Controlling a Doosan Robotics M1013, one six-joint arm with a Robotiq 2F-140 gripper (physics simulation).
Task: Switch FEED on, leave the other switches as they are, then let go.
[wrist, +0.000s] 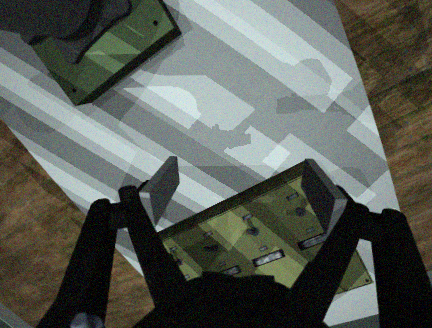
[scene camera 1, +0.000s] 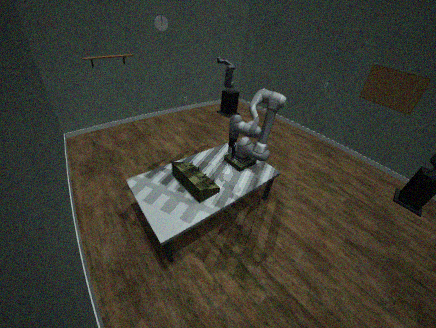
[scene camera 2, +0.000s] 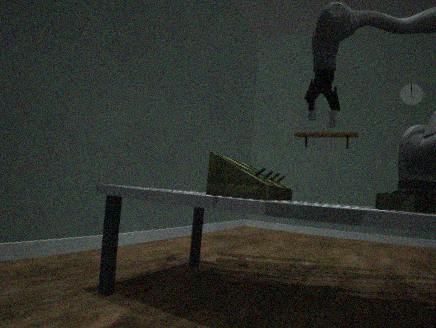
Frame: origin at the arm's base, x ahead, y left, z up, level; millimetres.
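Seen in the pictures: gripper, fingertip midpoint: (wrist: 239, 171) (scene camera 1: 230, 156) (scene camera 2: 322, 123); arm's base, link origin: (scene camera 1: 241, 157) (scene camera 2: 418, 196).
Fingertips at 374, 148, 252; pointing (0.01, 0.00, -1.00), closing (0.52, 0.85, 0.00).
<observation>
Offsets run from my fingertips to a thing's top centre, as dx, dy, dz. "pt": to the spot under its first point. Level surfaces: height alone.
A green-yellow sloped switch panel (scene camera 1: 200, 189) (scene camera 2: 230, 179) (wrist: 231, 229) sits on the table. Several dark switch levers @(+234, +18, -183) (scene camera 2: 260, 172) rise from its slope and look about parallel in scene camera 2. In the wrist view several dark switches @(+235, -102, -183) (wrist: 252, 230) show in a row beside pale label plates @(pt +318, -101, -188) (wrist: 268, 258). The lettering is too dark and blurred to read, so I cannot tell which switch is FEED or how it is set. My gripper (scene camera 2: 321, 119) (wrist: 239, 171) is open and empty, high above the panel and off towards the robot's base. Its body hides part of the panel in the wrist view.
The pale table @(dz -313) (scene camera 1: 167, 227) (scene camera 2: 150, 191) (wrist: 210, 180) carries striped shadows. The arm's green base plate (scene camera 1: 231, 161) (wrist: 120, 52) stands at the table's other end. A wall shelf (scene camera 1: 108, 57) (scene camera 2: 326, 134) hangs behind, and another robot on a black pedestal (scene camera 1: 229, 101) stands beyond.
</observation>
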